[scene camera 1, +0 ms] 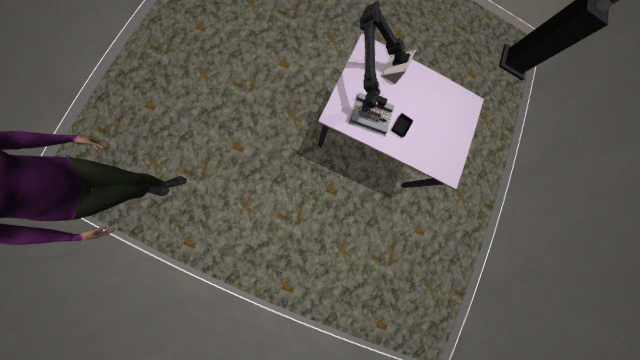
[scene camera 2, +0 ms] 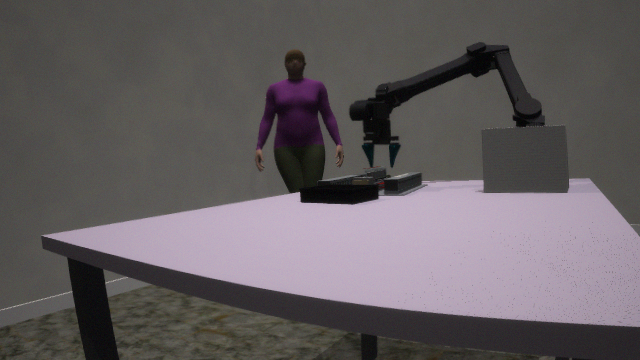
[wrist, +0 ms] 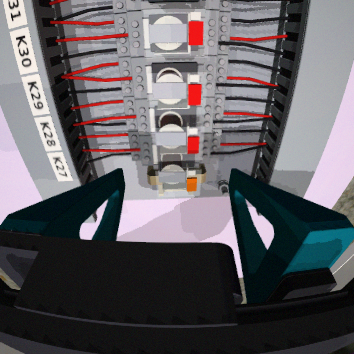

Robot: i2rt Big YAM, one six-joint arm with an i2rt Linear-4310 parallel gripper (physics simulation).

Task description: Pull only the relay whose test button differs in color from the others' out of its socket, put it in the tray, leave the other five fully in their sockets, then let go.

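Frame: origin at the arm's base, x ahead, y left, z up, level; centimetres.
Seen in the pictures: gripper, fingertip midpoint: (scene camera 1: 364, 107) (scene camera 2: 381, 167) (wrist: 176, 176); arm's base, origin of the base link: (scene camera 1: 401, 60) (scene camera 2: 534, 152).
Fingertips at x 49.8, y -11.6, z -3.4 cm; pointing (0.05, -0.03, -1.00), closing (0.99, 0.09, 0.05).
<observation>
Offsets run from my fingertips to a thing's middle. Level surfaces: height alone.
In the wrist view a row of relays runs away from me. The nearest relay {dx +0.1, dy -0.4, dz -1.8 cm} (wrist: 173, 175) has an orange test button {dx +0.9, dy -0.3, dz +0.3 cm} (wrist: 191, 184) and tan pieces at its sides. Three relays behind it, the near one {dx -0.2, dy +2.4, dz -1.8 cm} (wrist: 171, 136), the middle one {dx -0.5, dy +5.1, dz -1.8 cm} (wrist: 169, 91) and the far one {dx -0.8, dy +7.9, dz -1.8 cm} (wrist: 168, 33), have red buttons. All four look seated; the row's far end is cut off. My gripper (scene camera 2: 382, 166) (wrist: 176, 176) is open and empty, pointing down above the relay panel (scene camera 1: 371, 128), its fingertips to either side of the orange-button relay in the wrist view. The black tray {dx -3.4, dy +34.2, dz -4.9 cm} (scene camera 1: 402, 125) (scene camera 2: 340, 194) stands beside the panel.
Slotted wire ducts {dx -10.5, dy +7.0, dz -4.3 cm} (wrist: 50, 65) (scene camera 2: 404, 183) with red and black wires flank the relays. Labels K27 to K31 run along the left. A grey block (scene camera 1: 397, 73) (scene camera 2: 525, 159) stands under the arm's base. A person (scene camera 1: 42, 187) (scene camera 2: 298, 115) stands beyond the table {dz -6.6 cm} (scene camera 1: 435, 135) (scene camera 2: 320, 250).
</observation>
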